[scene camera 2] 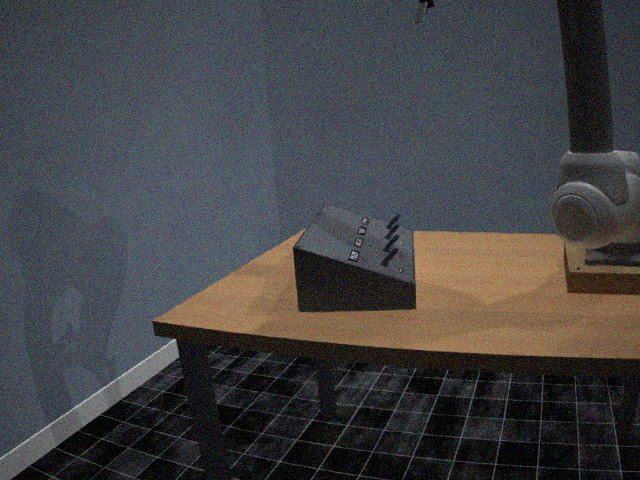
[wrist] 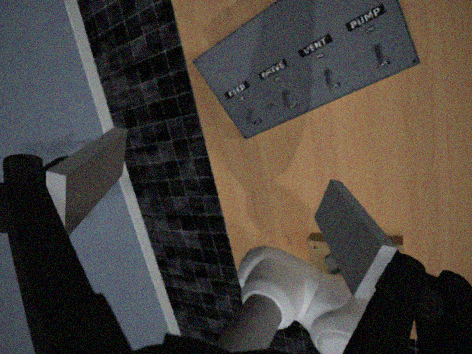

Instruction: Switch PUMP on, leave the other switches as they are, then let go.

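Where they show: gripper, fingertip midpoint: (scene camera 2: 402,9) (wrist: 227,176); arm's base, link origin: (scene camera 2: 616,256).
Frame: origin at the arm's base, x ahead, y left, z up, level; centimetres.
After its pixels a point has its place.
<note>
A dark grey sloped switch panel (scene camera 2: 330,232) {y 18.2, x 72.9, z 8.1 cm} (wrist: 355,62) {y -2.9, x 64.2, z 2.9 cm} stands on the table. In the wrist view the PUMP switch (wrist: 380,54) {y -8.6, x 64.9, z 6.3 cm} is at its right end, below the PUMP label (wrist: 366,18) {y -6.1, x 72.9, z 5.6 cm}. The VENT switch (wrist: 330,78) {y 2.6, x 61.4, z 5.9 cm}, DRIVE switch (wrist: 288,98) {y 14.1, x 58.1, z 5.4 cm} and FEED switch (wrist: 252,116) {y 25.6, x 54.6, z 5.5 cm} follow to the left. In the scene view the levers show in a row, but the labels are too small to read. Whether each switch is on or off is unclear. My gripper (wrist: 227,176) {y -2.9, x 56.3, z 65.5 cm} is open and empty, well above the table and apart from the panel. In the scene view part of a finger shows at the top edge.
The wooden table (scene camera 2: 491,330) {y 39.2, x 28.7, z -5.4 cm} (wrist: 365,145) {y -3.2, x 42.1, z -5.4 cm} carries the panel and the arm's white base joint (scene camera 2: 594,206) {y 30.1, x 8.4, z 18.7 cm} (wrist: 280,280) {y 14.4, x 15.2, z 24.0 cm}. The base stands on a wooden block (scene camera 2: 602,283) {y 14.4, x 4.5, z -2.7 cm} right of the panel in the scene view. A blue-grey wall (scene camera 2: 155,129) rises behind the table.
</note>
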